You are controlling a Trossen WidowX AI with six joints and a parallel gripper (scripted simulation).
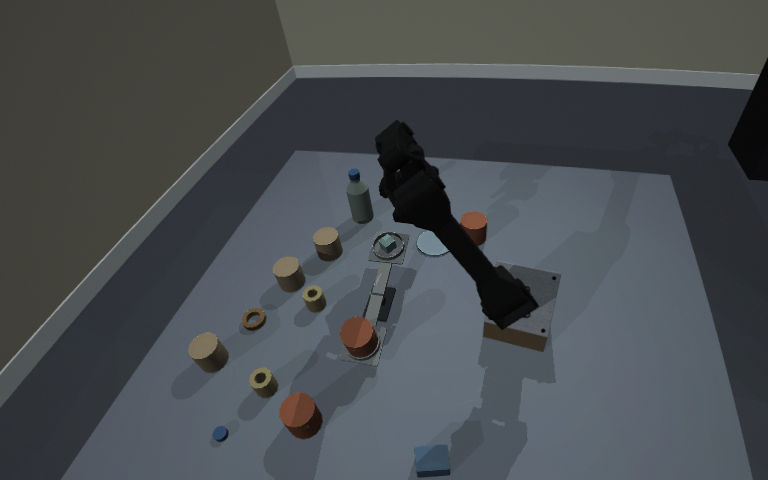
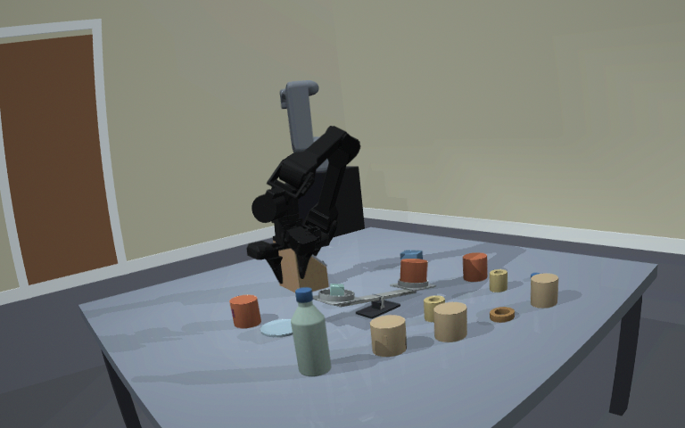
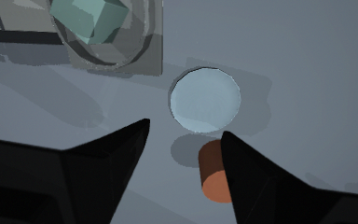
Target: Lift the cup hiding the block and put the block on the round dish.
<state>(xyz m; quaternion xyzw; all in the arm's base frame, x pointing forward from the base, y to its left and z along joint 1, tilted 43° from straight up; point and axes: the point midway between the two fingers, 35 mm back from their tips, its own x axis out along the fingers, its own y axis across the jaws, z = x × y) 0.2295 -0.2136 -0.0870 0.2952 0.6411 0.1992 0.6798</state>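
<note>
My gripper tip is 70 mm short of the pale green block, 70 mm to the right of it and 30 mm above it. The rest, counted from my gripper tip: pale blue round dish: 30 mm behind, 30 mm to the right, 120 mm below; then blue box: 120 mm behind, 540 mm to the left, 100 mm below; then green bottle: 210 mm ahead, 110 mm to the right, 10 mm below.
</note>
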